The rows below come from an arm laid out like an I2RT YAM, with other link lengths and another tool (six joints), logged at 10 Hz.
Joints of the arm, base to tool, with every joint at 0 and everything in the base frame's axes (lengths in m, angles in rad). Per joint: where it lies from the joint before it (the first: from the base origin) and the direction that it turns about. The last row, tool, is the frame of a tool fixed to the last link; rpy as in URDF.
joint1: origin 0 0 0.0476 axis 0 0 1
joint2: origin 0.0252 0.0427 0.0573 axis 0 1 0
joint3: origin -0.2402 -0.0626 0 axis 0 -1 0
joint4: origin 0.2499 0.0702 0.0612 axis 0 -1 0
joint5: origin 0.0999 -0.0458 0.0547 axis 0 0 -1
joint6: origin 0.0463 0 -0.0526 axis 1 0 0
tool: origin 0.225 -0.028 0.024 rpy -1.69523 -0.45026 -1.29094
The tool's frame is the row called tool.
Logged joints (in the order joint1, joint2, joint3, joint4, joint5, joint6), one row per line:
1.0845 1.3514 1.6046 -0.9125 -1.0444 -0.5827
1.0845 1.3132 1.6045 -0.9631 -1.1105 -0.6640
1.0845 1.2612 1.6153 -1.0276 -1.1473 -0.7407
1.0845 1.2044 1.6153 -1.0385 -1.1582 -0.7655
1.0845 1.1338 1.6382 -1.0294 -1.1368 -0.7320
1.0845 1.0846 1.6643 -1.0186 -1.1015 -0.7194
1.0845 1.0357 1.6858 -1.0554 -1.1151 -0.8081
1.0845 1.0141 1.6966 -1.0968 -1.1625 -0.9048
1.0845 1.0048 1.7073 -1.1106 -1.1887 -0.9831
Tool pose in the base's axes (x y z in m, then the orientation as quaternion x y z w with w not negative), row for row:
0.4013 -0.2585 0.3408 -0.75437 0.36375 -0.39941 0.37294
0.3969 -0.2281 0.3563 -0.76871 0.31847 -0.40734 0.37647
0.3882 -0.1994 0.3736 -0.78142 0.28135 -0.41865 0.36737
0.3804 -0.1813 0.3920 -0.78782 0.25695 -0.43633 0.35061
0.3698 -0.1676 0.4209 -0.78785 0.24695 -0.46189 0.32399
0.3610 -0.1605 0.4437 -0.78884 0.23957 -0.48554 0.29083
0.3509 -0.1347 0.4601 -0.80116 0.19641 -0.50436 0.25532
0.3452 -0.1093 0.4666 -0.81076 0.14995 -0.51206 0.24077
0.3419 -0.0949 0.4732 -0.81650 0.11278 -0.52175 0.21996
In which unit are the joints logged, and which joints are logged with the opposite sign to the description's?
The joints are logged in radians. Opposite sign: joint1.
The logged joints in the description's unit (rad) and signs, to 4 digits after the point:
-1.0845 1.3514 1.6046 -0.9125 -1.0444 -0.5827
-1.0845 1.3132 1.6045 -0.9631 -1.1105 -0.6640
-1.0845 1.2612 1.6153 -1.0276 -1.1473 -0.7407
-1.0845 1.2044 1.6153 -1.0385 -1.1582 -0.7655
-1.0845 1.1338 1.6382 -1.0294 -1.1368 -0.7320
-1.0845 1.0846 1.6643 -1.0186 -1.1015 -0.7194
-1.0845 1.0357 1.6858 -1.0554 -1.1151 -0.8081
-1.0845 1.0141 1.6966 -1.0968 -1.1625 -0.9048
-1.0845 1.0048 1.7073 -1.1106 -1.1887 -0.9831

